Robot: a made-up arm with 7 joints.
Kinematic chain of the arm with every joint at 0, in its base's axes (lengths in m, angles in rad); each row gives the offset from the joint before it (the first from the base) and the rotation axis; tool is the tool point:
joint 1: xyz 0 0 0 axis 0 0.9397 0.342
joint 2: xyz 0 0 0 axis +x
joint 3: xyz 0 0 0 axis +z
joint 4: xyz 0.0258 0 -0.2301 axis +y
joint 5: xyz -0.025 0 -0.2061 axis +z
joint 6: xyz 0 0 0 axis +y
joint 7: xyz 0 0 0 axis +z
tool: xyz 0 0 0
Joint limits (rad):
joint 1: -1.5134..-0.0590
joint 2: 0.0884..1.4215
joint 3: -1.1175..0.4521
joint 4: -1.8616..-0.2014
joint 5: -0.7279..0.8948
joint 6: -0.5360..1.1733
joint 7: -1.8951..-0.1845
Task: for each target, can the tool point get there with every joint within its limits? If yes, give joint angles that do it. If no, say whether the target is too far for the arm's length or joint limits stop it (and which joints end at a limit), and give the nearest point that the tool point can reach.
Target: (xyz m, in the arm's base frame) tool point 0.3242 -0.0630 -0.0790
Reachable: yes | joints -0.7646 0.4934 -0.5575 -1.6086 -0.4646 0.6288 -0.6881
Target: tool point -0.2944 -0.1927 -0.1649
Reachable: no: joint limits stop it (at a limit: joint 1, joint 2, joint 3, joint 4) | nearest point 0.1087 -0.1912 -0.2067 | short by 0.405 m
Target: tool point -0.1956 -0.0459 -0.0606
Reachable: no: joint limits stop it (at a limit: joint 1, joint 2, joint 3, joint 4) | nearest point 0.1087 -0.1912 -0.2067 | short by 0.367 m
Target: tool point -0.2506 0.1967 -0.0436
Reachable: no: joint limits stop it (at a limit: joint 1, joint 2, joint 3, joint 4) | nearest point 0.0329 0.4260 -0.1014 | short by 0.369 m
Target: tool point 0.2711 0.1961 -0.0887
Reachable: yes | joints -0.2849 1.2546 -0.3459 -1.5603 -0.5378 -0.2048 -0.6780
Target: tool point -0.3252 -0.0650 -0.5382
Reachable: no: too far | nearest point 0.0429 -0.0001 -0.4370 | short by 0.387 m
